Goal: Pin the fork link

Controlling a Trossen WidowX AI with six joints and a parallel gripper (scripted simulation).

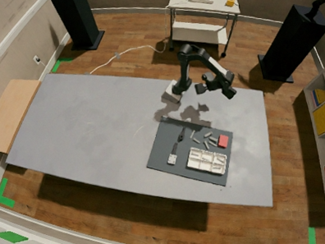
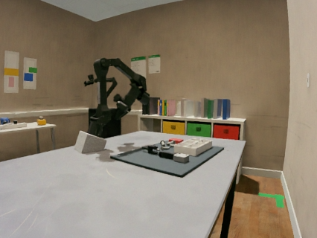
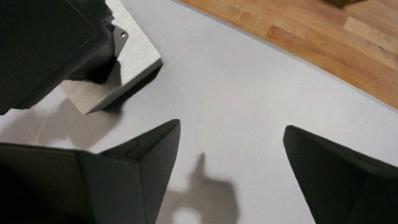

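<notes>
The fork link is 27 cm ahead of my hand, 14 cm below it and 12 cm to the right of it. The rest, counted from my hand: red block: 29 cm ahead, 14 cm below, 13 cm to the left; then headed pin: 32 cm ahead, 14 cm below, 3 cm to the left; then thick pin: 25 cm ahead, 14 cm below, 4 cm to the left.
</notes>
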